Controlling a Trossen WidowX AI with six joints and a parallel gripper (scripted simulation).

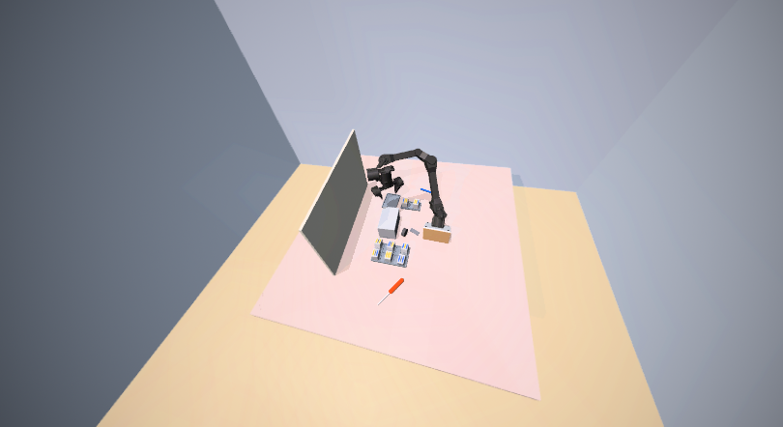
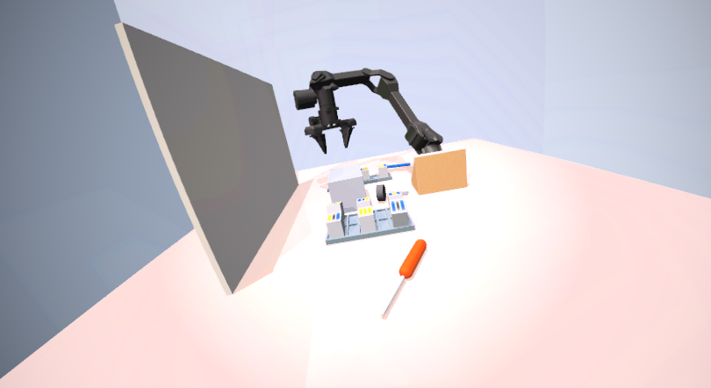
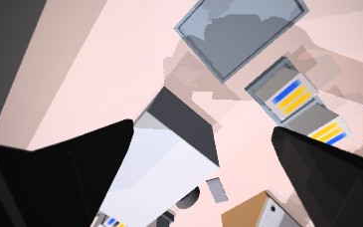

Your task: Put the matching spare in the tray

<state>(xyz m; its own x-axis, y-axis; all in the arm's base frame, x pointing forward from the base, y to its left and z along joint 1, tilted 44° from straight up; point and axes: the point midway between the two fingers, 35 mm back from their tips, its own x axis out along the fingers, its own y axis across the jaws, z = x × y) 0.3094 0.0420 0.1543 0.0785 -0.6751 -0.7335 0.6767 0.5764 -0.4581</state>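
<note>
My gripper tip is 11 cm above the grey spare block, 8 cm past it and 7 cm to the left of it. The rest, counted from my gripper tip: grey mounted unit 13 cm to the left, 10 cm below, 4 cm behind; then grey tray 15 cm below, 8 cm to the right, 3 cm ahead; then rack 14 cm below, 11 cm behind, 8 cm to the right.
</note>
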